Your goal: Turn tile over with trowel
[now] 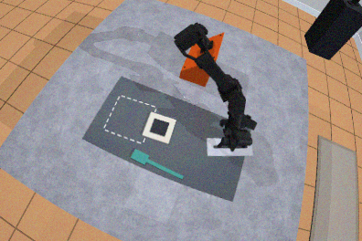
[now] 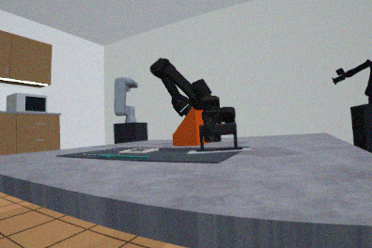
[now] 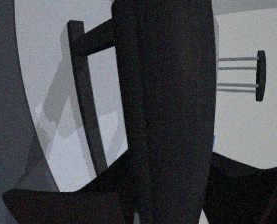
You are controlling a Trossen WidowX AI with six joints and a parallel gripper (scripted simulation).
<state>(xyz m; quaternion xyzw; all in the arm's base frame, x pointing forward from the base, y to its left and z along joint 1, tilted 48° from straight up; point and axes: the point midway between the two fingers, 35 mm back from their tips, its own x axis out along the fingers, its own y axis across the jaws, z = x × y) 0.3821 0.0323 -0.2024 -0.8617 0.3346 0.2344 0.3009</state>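
The tile lies 29 cm to the right of my gripper tip, 4 cm below it and 4 cm behind it. From my gripper tip the other things lie so: teal trowel: 28 cm to the right, 11 cm ahead, 4 cm below.
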